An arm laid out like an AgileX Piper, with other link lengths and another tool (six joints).
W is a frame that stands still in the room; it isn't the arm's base.
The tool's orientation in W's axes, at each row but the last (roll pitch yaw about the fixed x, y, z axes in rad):
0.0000, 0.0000, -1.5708
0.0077, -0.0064, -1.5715
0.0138, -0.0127, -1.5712
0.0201, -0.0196, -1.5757
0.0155, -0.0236, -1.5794
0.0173, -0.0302, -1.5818
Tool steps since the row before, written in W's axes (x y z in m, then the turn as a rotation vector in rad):
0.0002, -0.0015, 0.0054, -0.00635, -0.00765, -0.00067
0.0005, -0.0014, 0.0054, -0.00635, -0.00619, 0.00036
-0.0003, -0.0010, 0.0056, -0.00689, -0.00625, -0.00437
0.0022, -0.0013, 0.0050, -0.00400, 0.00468, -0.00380
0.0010, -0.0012, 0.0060, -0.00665, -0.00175, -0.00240
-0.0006, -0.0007, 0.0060, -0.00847, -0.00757, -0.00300
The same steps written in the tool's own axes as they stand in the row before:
0.0015, 0.0002, 0.0054, 0.00765, -0.00635, -0.00067
0.0014, 0.0005, 0.0054, 0.00620, -0.00634, 0.00037
0.0011, -0.0002, 0.0056, 0.00620, -0.00695, -0.00435
0.0014, 0.0023, 0.0049, -0.00473, -0.00410, -0.00363
0.0013, 0.0011, 0.0060, 0.00175, -0.00667, -0.00234
0.0009, -0.0005, 0.0060, 0.00757, -0.00844, -0.00308

